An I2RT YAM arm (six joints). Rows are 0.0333 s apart.
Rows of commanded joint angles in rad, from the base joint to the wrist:
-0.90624 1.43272 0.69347 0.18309 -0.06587 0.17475
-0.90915 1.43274 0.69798 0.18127 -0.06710 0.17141
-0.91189 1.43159 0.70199 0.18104 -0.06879 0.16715
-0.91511 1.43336 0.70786 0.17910 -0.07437 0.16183
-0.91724 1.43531 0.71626 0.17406 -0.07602 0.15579
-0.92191 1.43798 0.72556 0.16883 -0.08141 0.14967
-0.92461 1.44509 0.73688 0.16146 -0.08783 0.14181
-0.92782 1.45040 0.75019 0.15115 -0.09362 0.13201
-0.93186 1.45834 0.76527 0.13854 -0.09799 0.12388
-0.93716 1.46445 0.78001 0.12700 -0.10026 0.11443
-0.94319 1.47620 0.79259 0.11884 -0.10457 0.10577
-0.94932 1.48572 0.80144 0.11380 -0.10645 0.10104
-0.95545 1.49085 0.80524 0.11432 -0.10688 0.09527
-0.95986 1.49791 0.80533 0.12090 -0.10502 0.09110
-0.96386 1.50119 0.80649 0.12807 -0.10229 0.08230
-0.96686 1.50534 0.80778 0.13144 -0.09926 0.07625
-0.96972 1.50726 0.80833 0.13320 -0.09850 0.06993
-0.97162 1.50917 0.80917 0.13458 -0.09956 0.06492
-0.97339 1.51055 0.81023 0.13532 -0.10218 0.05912
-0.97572 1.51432 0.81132 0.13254 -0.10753 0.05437
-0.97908 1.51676 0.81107 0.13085 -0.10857 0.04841
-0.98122 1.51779 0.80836 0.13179 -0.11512 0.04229
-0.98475 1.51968 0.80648 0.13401 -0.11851 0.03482
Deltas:
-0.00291 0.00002 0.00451 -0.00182 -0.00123 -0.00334
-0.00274 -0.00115 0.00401 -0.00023 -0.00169 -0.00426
-0.00322 0.00177 0.00587 -0.00194 -0.00558 -0.00532
-0.00213 0.00195 0.00840 -0.00504 -0.00165 -0.00604
-0.00467 0.00267 0.00930 -0.00523 -0.00539 -0.00612
-0.00270 0.00711 0.01132 -0.00737 -0.00642 -0.00786
-0.00321 0.00531 0.01331 -0.01031 -0.00579 -0.00980
-0.00404 0.00794 0.01508 -0.01261 -0.00437 -0.00813
-0.00530 0.00611 0.01474 -0.01154 -0.00227 -0.00945
-0.00603 0.01175 0.01258 -0.00816 -0.00431 -0.00866
-0.00613 0.00952 0.00885 -0.00504 -0.00188 -0.00473
-0.00613 0.00513 0.00380 0.00052 -0.00043 -0.00577
-0.00441 0.00706 0.00009 0.00658 0.00186 -0.00417
-0.00400 0.00328 0.00116 0.00717 0.00273 -0.00880
-0.00300 0.00415 0.00129 0.00337 0.00303 -0.00605
-0.00286 0.00192 0.00055 0.00176 0.00076 -0.00632
-0.00190 0.00191 0.00084 0.00138 -0.00106 -0.00501
-0.00177 0.00138 0.00106 0.00074 -0.00262 -0.00580
-0.00233 0.00377 0.00109 -0.00278 -0.00535 -0.00475
-0.00336 0.00244 -0.00025 -0.00169 -0.00104 -0.00596
-0.00214 0.00103 -0.00271 0.00094 -0.00655 -0.00612
-0.00353 0.00189 -0.00188 0.00222 -0.00339 -0.00747

